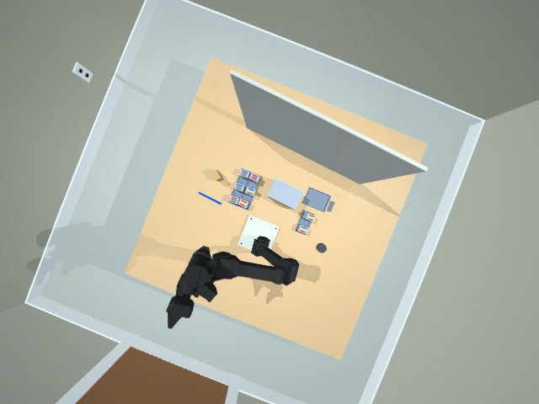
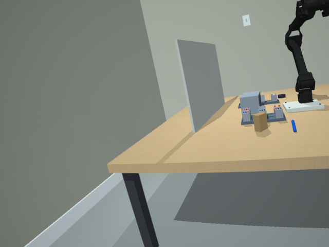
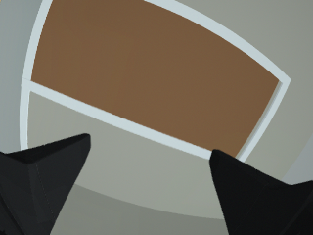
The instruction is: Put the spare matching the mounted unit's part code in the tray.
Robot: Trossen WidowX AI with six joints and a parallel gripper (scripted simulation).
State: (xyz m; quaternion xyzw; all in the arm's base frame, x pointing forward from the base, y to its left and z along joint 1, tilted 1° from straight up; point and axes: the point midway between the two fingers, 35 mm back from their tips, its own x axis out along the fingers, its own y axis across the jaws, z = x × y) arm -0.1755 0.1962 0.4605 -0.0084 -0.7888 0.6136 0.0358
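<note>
Now: gripper tip 44 cm short of the grey spare, 37 cm to the left of it and 44 cm above it. From my gripper tip the other things lie so: blue pen: 33 cm ahead, 17 cm to the left, 48 cm below; mounted unit: 50 cm ahead, 19 cm to the right, 43 cm below; black puck: 30 cm ahead, 50 cm to the right, 47 cm below.
</note>
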